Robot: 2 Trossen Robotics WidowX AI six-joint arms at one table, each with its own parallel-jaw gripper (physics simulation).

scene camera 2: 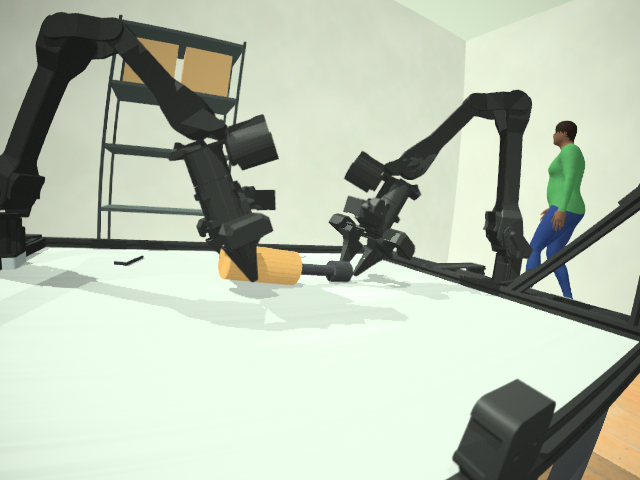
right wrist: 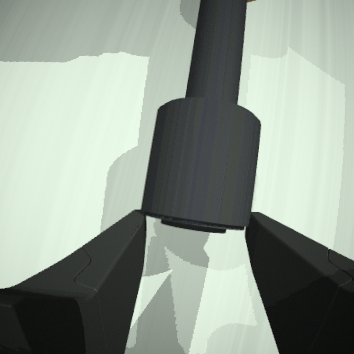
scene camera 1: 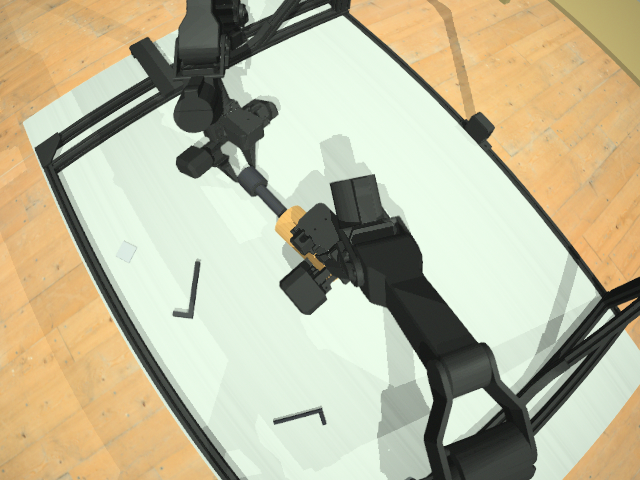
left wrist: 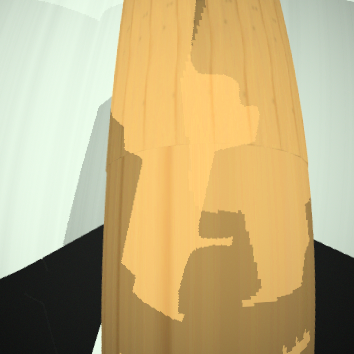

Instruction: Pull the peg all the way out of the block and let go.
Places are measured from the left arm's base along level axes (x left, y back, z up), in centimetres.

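Pixels of known places: left gripper, fingertip midpoint: (scene camera 2: pixel 247 277) (left wrist: pixel 197 237); right gripper, fingertip midpoint: (scene camera 2: pixel 346 272) (right wrist: pixel 196 222) (scene camera 1: pixel 245 174); left arm's base, origin of the base link: (scene camera 2: pixel 0 253); right arm's base, origin of the base link: (scene camera 2: pixel 504 282).
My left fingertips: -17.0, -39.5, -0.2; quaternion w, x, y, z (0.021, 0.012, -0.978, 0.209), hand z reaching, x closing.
Observation:
For each thing: its middle in the pictures, then the offset to it from my left fingertips, as dx, dy, dz. "spot": a spot on its surface instead. Level surfaces: height alone.
- orange wooden block, body centre: (left wrist: pixel 205 171) (scene camera 1: pixel 313 243) (scene camera 2: pixel 260 264) +0.2, -2.1, +1.9
- dark peg, body centre: (right wrist: pixel 215 63) (scene camera 1: pixel 267 197) (scene camera 2: pixel 319 270) +0.2, -13.5, +0.7
- pale square, surface spot: (scene camera 1: pixel 126 251) spot: +24.9, -22.9, -1.5
- table, its level: dz -1.8
- camera-like box, surface spot: (scene camera 2: pixel 504 423) (scene camera 1: pixel 493 128) spot: -41.4, +3.2, +3.4
The orange wooden block (scene camera 1: pixel 289 221) (scene camera 2: pixel 281 266) (left wrist: pixel 210 100) lies on its side a little above or on the table; the gap is hard to judge. The dark peg (scene camera 1: pixel 269 200) (scene camera 2: pixel 314 269) (right wrist: pixel 205 165) sticks out of its end, with a thick head outermost. How far its shaft runs inside is hidden. My left gripper (scene camera 1: pixel 316 254) (scene camera 2: pixel 247 268) (left wrist: pixel 197 237) is shut on the block, a finger on each side. My right gripper (scene camera 1: pixel 246 173) (scene camera 2: pixel 349 267) (right wrist: pixel 196 222) is shut on the peg's head, fingertips against both sides near its outer end.
Two black L-shaped pieces (scene camera 1: pixel 194 289) (scene camera 1: pixel 299 415) and a pale square (scene camera 1: pixel 126 251) lie on the table (scene camera 1: pixel 248 330). A black frame rail (scene camera 1: pixel 124 304) edges it. A camera-like box (scene camera 1: pixel 479 126) (scene camera 2: pixel 504 423) sits on the rail. A person (scene camera 2: pixel 566 178) stands behind the right arm.

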